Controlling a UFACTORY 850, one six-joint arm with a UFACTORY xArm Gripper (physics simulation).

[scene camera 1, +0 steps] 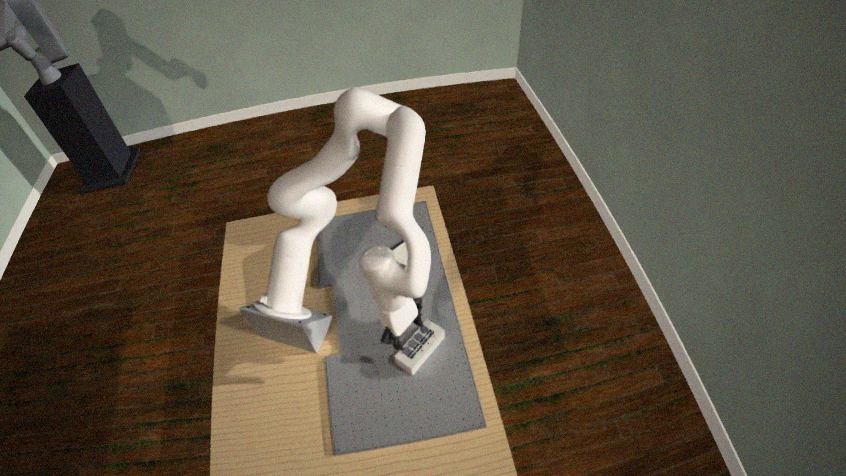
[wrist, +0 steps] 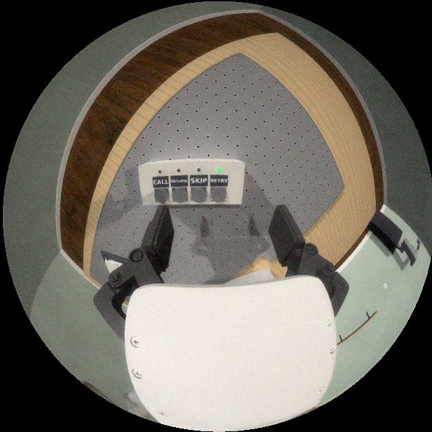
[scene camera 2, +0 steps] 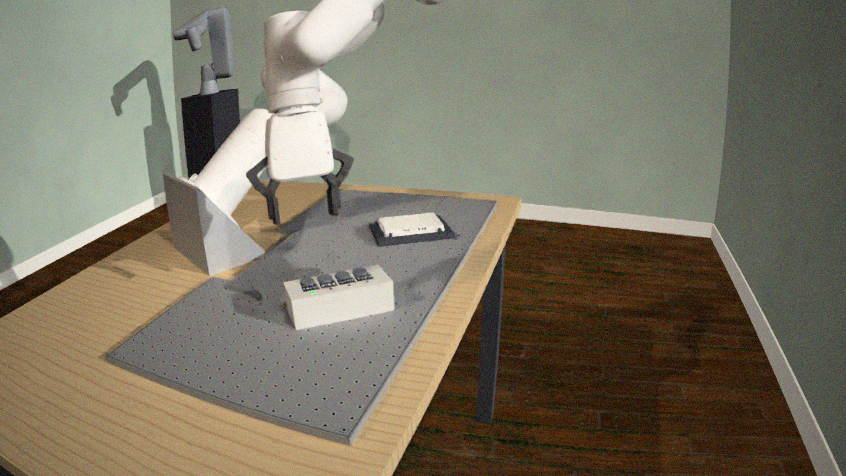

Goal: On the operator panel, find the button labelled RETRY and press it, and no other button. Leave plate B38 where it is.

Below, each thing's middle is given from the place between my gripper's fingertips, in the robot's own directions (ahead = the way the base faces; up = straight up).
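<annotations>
The white operator panel (scene camera 2: 338, 300) is my first reference: my hand is 140 mm above it, 30 mm short of it and 30 mm to the right of it. Plate B38 (scene camera 2: 404, 225), measured from my hand, is 150 mm below, 20 mm ahead and 390 mm to the left.
</annotations>
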